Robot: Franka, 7 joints.
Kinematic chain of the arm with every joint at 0, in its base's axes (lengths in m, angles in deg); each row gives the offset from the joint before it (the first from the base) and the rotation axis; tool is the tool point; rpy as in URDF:
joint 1: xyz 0 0 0.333 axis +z
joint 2: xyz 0 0 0 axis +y
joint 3: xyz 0 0 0.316 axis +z
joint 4: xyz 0.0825 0 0 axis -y
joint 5: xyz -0.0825 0 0.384 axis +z
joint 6: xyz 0 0 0 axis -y
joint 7: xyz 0.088 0 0 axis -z
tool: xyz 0 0 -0.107 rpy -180 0 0
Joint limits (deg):
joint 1: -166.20..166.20
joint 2: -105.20..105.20
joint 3: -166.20..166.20
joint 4: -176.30..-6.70
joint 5: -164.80..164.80
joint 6: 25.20..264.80
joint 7: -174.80..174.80
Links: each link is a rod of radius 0.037 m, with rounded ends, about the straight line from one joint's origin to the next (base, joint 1, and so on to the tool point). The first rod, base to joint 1, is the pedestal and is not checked.
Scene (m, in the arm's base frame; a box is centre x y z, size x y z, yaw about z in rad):
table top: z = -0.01
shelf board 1: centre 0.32 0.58 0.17 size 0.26 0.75 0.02 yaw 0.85
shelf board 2: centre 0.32 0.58 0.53 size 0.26 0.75 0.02 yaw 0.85
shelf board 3: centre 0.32 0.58 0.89 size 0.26 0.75 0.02 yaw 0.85
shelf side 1: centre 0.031 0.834 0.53 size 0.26 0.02 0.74 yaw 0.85
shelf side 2: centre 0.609 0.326 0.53 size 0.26 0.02 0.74 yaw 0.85
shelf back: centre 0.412 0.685 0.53 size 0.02 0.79 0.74 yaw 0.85
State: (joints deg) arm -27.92 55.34 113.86 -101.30 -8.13 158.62 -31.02
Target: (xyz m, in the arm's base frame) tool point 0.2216 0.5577 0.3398
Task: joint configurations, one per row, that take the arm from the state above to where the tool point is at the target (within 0.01 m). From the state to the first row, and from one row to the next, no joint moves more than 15 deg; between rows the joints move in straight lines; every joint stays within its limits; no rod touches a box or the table.
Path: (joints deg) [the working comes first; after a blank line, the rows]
Joints at the target: -7.19 65.87 84.25 -121.46 -6.77 152.59 -31.02
Straight joint move there: touches shelf board 2.

1: -36.96 65.89 124.74 -115.73 -8.84 155.25 -31.02
2: -45.99 76.44 135.61 -130.17 -9.55 151.88 -31.02
3: -40.35 75.11 122.53 -137.95 -8.64 148.25 -31.02
4: -34.71 73.77 109.44 -145.74 -7.73 144.63 -31.02
5: -29.07 72.44 96.36 -153.52 -6.81 141.01 -31.02
6: -21.78 70.25 92.32 -142.84 -6.80 144.87 -31.02
7: -14.49 68.06 88.28 -132.15 -6.78 148.73 -31.02
8: -7.19 65.87 84.25 -121.46 -6.77 152.59 -31.02

